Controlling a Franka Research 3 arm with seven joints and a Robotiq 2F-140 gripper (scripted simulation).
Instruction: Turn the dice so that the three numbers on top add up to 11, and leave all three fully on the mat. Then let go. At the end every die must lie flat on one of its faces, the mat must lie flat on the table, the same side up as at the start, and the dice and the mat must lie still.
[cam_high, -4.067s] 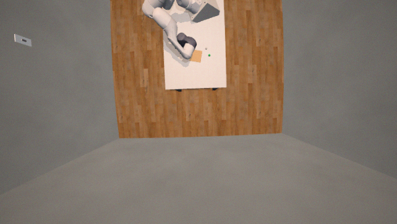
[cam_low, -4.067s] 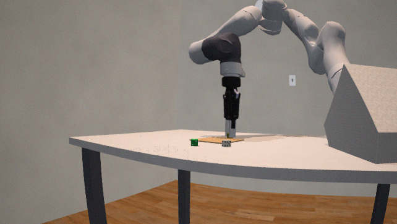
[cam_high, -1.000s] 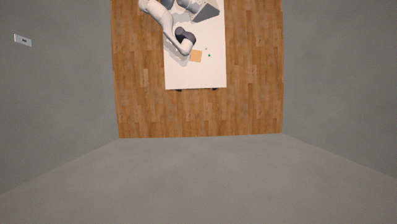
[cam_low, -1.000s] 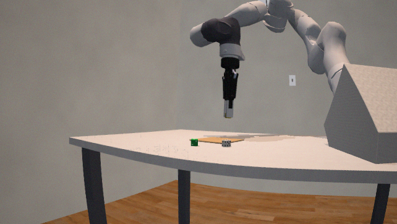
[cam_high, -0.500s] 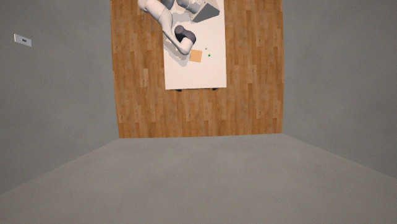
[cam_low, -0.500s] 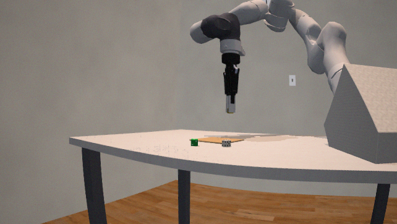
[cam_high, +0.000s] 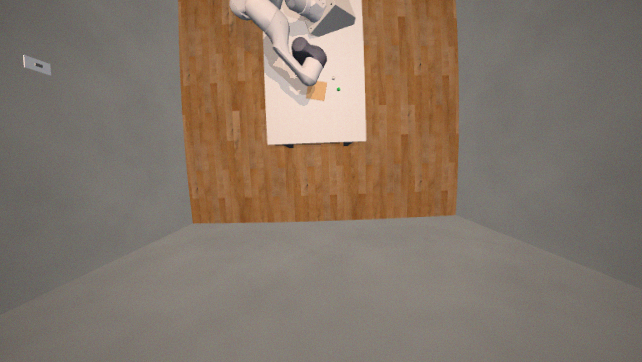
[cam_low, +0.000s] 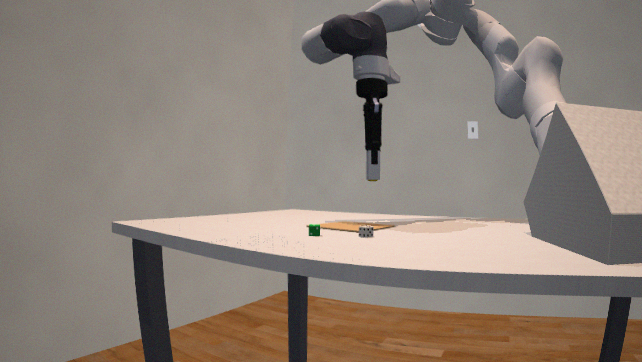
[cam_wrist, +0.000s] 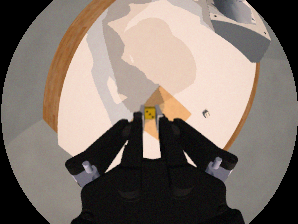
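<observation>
The tan mat is 20 mm ahead of my hand, 60 mm to the left of it and 140 mm below it. The rest, counted from my hand: yellow die (30 mm below); then white die (60 mm behind, 190 mm to the left, 130 mm below); then green die (30 mm ahead, 230 mm to the left, 130 mm below).
</observation>
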